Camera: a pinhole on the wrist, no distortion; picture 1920 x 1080 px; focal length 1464.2 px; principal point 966.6 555.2 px. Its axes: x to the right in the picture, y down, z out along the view. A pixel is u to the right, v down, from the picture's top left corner.
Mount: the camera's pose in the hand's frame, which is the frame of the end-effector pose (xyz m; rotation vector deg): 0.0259 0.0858 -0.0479 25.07 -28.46 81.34
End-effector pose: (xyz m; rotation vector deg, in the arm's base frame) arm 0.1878 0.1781 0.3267 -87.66 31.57 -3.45
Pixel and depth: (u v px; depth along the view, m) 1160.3 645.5 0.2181
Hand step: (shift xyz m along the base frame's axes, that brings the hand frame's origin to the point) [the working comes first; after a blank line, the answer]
In the camera's frame: 0.0289 0.0135 0.2181

0.0597 0.1357 0.0036
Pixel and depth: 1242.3 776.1 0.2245
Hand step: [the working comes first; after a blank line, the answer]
In the camera's frame: 0.0423 0.0339 0.2245

0.0445 0.1554 -0.0002
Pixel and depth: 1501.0 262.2 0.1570
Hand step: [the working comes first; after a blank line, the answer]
In the camera's frame: 0.0573 -0.0314 0.1570

0.0759 0.0889 -0.0605
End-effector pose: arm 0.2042 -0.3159 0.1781 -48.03 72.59 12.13
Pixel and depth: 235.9 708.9 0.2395
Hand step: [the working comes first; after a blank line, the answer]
In the camera's frame: -0.1195 0.0251 0.2395

0.1358 -0.0402 0.0896
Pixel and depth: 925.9 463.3 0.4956
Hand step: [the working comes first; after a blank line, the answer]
In the camera's frame: -0.0138 -0.0311 0.4956

0.3922 0.0789 0.0896
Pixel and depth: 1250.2 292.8 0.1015
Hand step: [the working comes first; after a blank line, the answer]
In the camera's frame: 0.0197 -0.0182 0.1015

0.0236 0.0487 -0.0510
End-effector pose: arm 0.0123 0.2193 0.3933 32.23 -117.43 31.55
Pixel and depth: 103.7 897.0 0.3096
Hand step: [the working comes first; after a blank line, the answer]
In the camera's frame: -0.1825 0.0723 0.3096

0.1065 -0.2289 -0.0816
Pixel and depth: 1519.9 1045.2 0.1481
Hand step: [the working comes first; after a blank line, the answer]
In the camera's frame: 0.0560 0.0496 0.1481

-0.0863 -0.0138 -0.0842
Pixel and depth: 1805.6 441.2 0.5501
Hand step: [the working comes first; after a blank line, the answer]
In the camera's frame: 0.3152 -0.0428 0.5501

-0.4273 -0.3260 -0.2376
